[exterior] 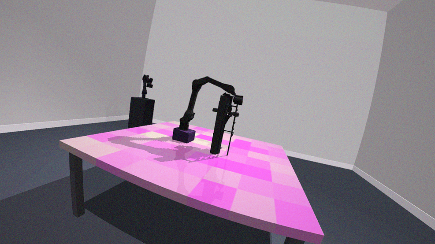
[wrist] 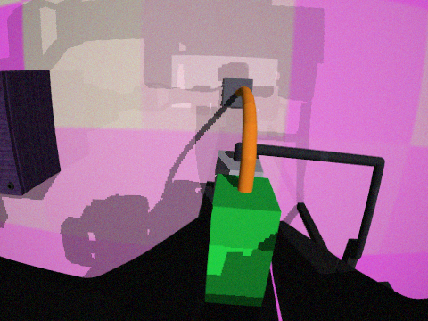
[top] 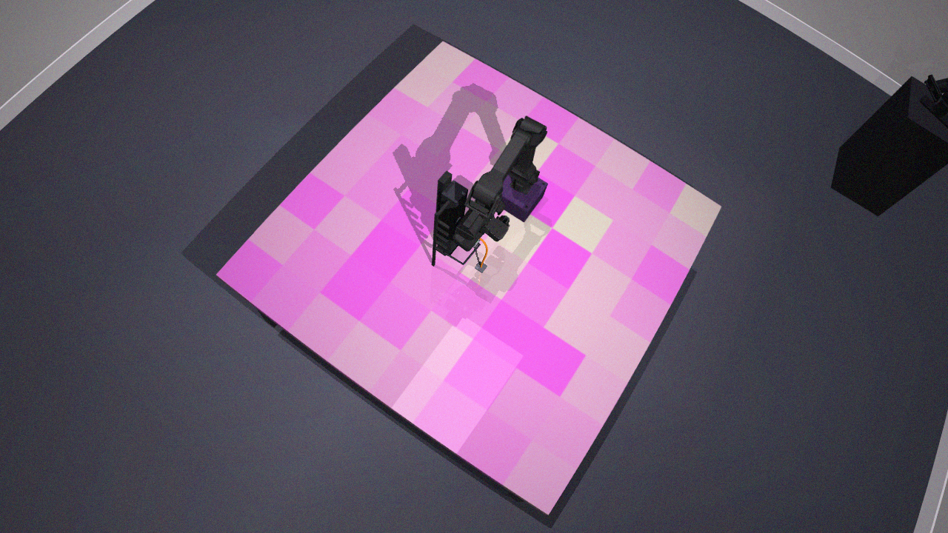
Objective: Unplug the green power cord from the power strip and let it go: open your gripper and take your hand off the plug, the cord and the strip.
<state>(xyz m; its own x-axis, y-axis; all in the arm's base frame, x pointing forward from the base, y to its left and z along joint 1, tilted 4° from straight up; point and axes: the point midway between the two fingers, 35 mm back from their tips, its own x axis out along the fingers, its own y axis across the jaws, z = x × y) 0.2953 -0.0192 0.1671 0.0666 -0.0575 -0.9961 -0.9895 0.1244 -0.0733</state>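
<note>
Right now my gripper tip is 30 mm to the left of the green plug. Round my gripper tip: black power strip 100 mm to the right, 20 mm below, 10 mm behind.
</note>
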